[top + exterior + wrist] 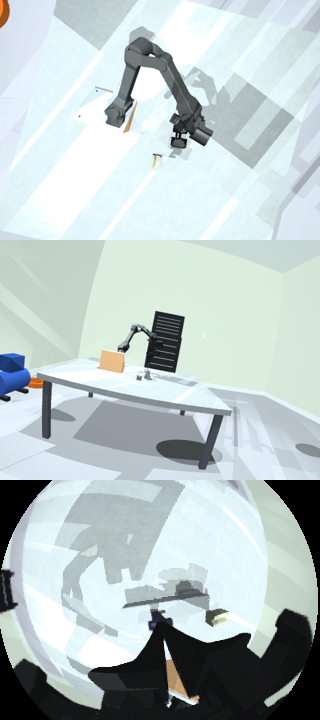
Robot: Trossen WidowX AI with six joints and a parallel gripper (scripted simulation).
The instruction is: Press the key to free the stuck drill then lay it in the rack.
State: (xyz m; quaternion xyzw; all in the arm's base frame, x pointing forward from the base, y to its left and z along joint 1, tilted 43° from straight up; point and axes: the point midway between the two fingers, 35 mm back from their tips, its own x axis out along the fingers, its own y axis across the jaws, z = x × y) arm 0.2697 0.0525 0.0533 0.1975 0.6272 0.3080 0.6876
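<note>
The small dark part lies 30 mm below my gripper tip. Also, from my gripper tip: beige ribbed rack: 210 mm to the right, 100 mm below, 50 mm behind; then small grey fixture: 80 mm below, 30 mm to the right.
</note>
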